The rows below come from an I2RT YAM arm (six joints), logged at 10 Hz.
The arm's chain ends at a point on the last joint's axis. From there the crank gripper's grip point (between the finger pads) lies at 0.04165 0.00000 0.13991 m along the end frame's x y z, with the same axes.
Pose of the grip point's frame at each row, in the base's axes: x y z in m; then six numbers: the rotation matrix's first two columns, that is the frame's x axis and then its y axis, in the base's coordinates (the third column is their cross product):
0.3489 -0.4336 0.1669 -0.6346 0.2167 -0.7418 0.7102 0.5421 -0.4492
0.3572 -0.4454 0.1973 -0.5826 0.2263 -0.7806 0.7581 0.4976 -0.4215
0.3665 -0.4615 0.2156 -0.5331 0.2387 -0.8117 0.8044 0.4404 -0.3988
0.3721 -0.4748 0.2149 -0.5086 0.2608 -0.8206 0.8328 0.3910 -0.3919
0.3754 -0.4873 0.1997 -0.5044 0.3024 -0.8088 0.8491 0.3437 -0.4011
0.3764 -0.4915 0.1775 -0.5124 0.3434 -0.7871 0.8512 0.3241 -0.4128
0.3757 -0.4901 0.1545 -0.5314 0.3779 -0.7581 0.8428 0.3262 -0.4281
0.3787 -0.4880 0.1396 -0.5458 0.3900 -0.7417 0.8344 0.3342 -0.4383
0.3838 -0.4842 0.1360 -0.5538 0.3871 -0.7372 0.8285 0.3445 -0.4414
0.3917 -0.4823 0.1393 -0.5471 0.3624 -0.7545 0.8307 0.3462 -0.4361
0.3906 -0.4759 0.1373 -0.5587 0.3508 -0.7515 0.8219 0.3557 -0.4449
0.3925 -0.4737 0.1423 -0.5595 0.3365 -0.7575 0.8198 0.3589 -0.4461
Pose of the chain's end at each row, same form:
0.3327 -0.3290 0.2675 -0.6346 0.2167 -0.7418 0.7102 0.5421 -0.4492
0.3405 -0.3377 0.2944 -0.5826 0.2263 -0.7806 0.7581 0.4976 -0.4215
0.3520 -0.3503 0.3091 -0.5331 0.2387 -0.8117 0.8044 0.4404 -0.3988
0.3627 -0.3622 0.3073 -0.5086 0.2608 -0.8206 0.8328 0.3910 -0.3919
0.3745 -0.3755 0.2936 -0.5044 0.3024 -0.8088 0.8491 0.3437 -0.4011
0.3819 -0.3825 0.2744 -0.5124 0.3434 -0.7871 0.8512 0.3241 -0.4128
0.3859 -0.3846 0.2549 -0.5314 0.3779 -0.7581 0.8428 0.3262 -0.4281
0.3907 -0.3842 0.2415 -0.5458 0.3900 -0.7417 0.8344 0.3342 -0.4383
0.3952 -0.3807 0.2383 -0.5538 0.3871 -0.7372 0.8285 0.3445 -0.4414
0.4001 -0.3763 0.2393 -0.5471 0.3624 -0.7545 0.8307 0.3462 -0.4361
0.3983 -0.3693 0.2367 -0.5587 0.3508 -0.7515 0.8219 0.3557 -0.4449
0.3988 -0.3659 0.2405 -0.5595 0.3365 -0.7575 0.8198 0.3589 -0.4461

